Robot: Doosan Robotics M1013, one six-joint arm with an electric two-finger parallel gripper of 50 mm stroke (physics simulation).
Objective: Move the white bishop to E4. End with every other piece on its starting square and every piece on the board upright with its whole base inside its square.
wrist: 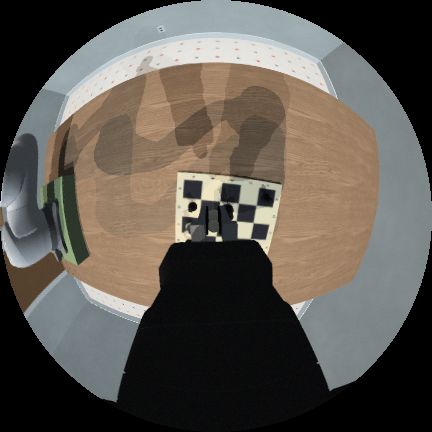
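Where they show: gripper, fingertip midpoint: [212, 214]; arm's base, link origin: [53, 225].
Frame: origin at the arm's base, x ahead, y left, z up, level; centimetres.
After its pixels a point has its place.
Observation:
My gripper [212, 214] @[x 58.9, y 7.3, z 5.2 cm] is shut on the white bishop, low in the middle of the wrist view, over the left part of the chessboard [276, 212] @[x 72.7, y 4.9, z -6.3 cm]. The white bishop [213, 224] @[x 59.1, y 7.1, z 8.4 cm] shows as a grey-white shape between the two dark fingers; its base is hard to make out, and its height above the board cannot be told. E4 is the light square in the board's top row, beyond the fingertips. A black piece [192, 206] @[x 55.0, y 6.0, z -4.3 cm] stands left of the fingers, and another black piece [228, 210] @[x 61.8, y 5.4, z -4.4 cm] is close to the right finger. A third black piece [266, 195] @[x 69.6, y 8.5, z -5.7 cm] stands on the top right dark square.
A pale piece [188, 228] @[x 54.2, y 1.8, z -3.8 cm] shows partly at the left of the fingers. The gripper body hides the near part of the board. The wooden table [325, 200] @[x 88.4, y 8.6, z -7.0 cm] surrounds the board, with arm shadows across it. A green block [70, 220] @[x 13.3, y 1.8, z -3.0 cm] and a grey arm part [22, 215] are at the far left.

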